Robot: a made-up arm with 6 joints.
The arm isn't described. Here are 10 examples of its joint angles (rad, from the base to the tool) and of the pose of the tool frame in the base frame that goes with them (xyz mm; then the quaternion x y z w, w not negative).
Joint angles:
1: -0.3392 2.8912 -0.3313 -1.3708 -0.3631 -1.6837
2: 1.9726 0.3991 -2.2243 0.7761 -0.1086 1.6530
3: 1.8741 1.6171 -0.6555 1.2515 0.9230 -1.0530
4: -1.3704 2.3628 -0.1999 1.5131 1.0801 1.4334
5: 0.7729 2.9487 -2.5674 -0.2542 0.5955 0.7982
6: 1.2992 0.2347 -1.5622 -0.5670 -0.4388 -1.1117
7: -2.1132 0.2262 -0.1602 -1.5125 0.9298 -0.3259
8: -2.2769 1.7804 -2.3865 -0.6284 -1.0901 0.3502
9: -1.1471 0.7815 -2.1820 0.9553 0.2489 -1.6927
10: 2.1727 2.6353 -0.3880 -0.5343 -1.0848 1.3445
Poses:
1: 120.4 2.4 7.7 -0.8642 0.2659 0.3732 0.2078
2: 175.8 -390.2 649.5 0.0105 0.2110 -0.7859 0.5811
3: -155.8 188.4 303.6 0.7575 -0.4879 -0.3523 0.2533
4: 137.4 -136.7 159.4 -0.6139 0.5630 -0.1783 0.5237
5: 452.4 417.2 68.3 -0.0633 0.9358 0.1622 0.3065
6: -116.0 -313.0 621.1 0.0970 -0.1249 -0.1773 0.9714
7: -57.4 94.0 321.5 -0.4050 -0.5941 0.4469 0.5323
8: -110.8 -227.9 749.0 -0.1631 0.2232 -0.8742 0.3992
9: -52.6 176.6 770.4 -0.0762 0.1311 -0.7971 0.5846
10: -198.2 191.6 33.4 0.5381 -0.7849 -0.1958 0.2368
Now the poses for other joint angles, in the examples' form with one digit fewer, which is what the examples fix.
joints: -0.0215 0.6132 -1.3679 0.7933 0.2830 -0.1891
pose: -36 25 647 0.048 0.453 0.290 0.842
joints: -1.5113 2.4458 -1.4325 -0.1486 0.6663 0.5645
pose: 14 -422 96 -0.829 -0.557 0.035 0.030
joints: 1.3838 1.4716 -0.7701 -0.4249 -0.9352 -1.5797
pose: 15 298 457 -0.588 -0.159 -0.080 0.789
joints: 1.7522 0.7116 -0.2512 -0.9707 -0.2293 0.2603
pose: -37 74 355 -0.757 0.211 0.373 0.493
